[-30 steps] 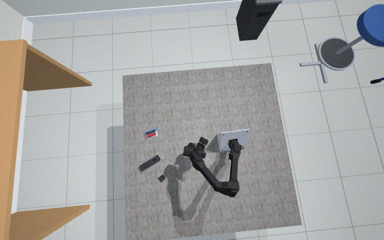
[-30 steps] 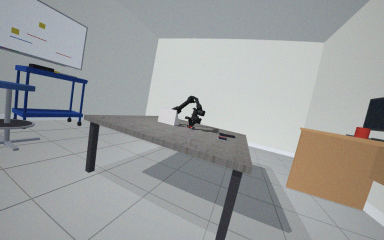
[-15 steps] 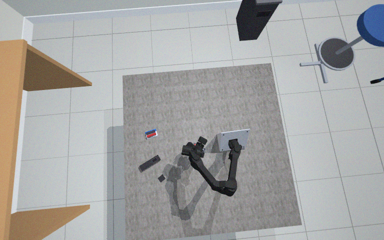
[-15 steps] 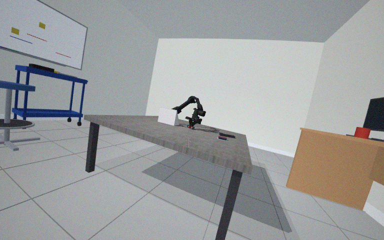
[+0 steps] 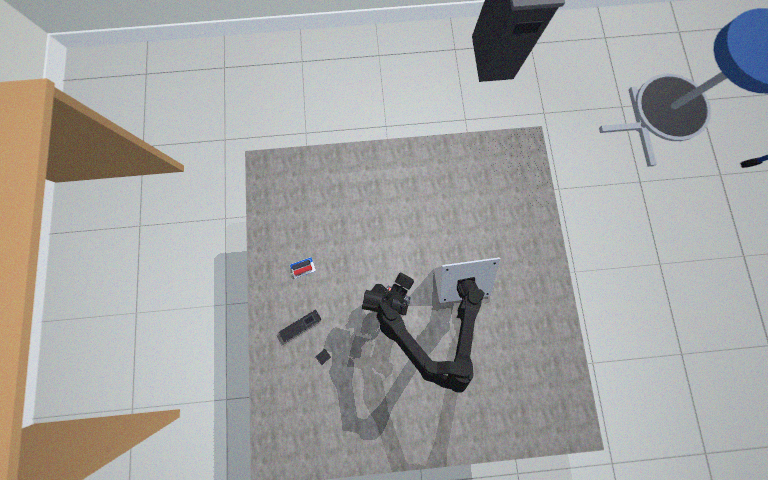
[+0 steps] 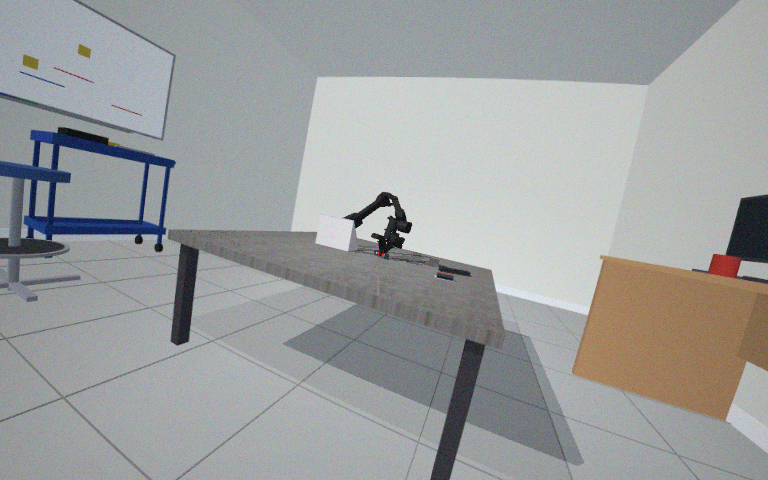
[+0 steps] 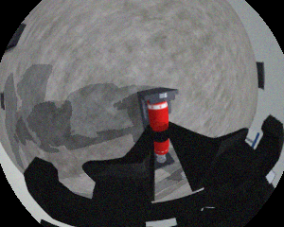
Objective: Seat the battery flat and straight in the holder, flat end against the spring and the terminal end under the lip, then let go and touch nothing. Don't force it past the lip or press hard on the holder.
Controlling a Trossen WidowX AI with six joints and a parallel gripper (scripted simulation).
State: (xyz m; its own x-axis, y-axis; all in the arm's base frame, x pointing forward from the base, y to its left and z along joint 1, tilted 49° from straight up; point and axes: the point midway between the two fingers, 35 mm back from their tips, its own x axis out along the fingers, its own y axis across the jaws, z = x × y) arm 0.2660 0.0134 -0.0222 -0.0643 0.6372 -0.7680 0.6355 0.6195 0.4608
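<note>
Now: gripper tip 1 cm below the red battery. From my gripper tip the other things lie so: small black block (32 cm ahead, 18 cm to the left, 1 cm below); long black bar (39 cm ahead, 5 cm to the left, 1 cm above).
</note>
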